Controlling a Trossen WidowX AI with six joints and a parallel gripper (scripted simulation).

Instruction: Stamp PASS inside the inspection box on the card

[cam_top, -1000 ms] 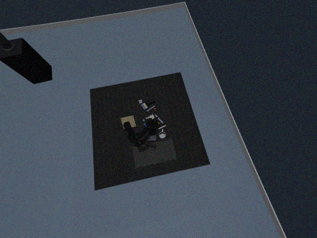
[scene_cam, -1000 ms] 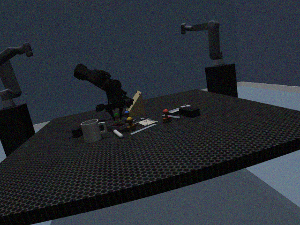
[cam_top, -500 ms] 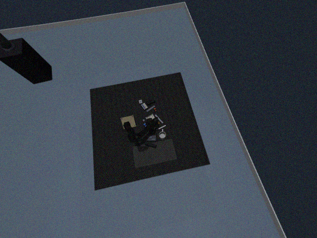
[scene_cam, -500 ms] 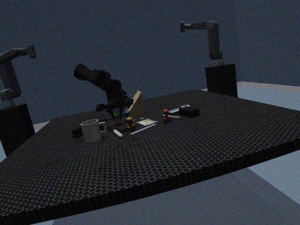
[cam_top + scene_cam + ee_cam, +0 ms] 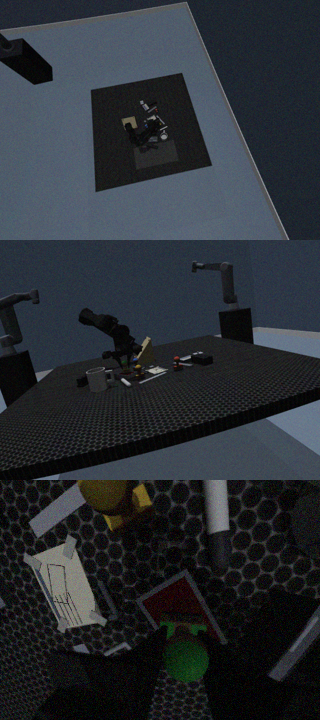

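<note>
Now: the red ink pad 30 mm below my gripper tip. The rest, counted from my gripper tip: blue-knobbed stamp (70 mm behind, 60 mm to the left, 20 mm below); then green-knobbed stamp (right at my gripper tip); then white marker (100 mm ahead, 30 mm to the right, 30 mm below).
</note>
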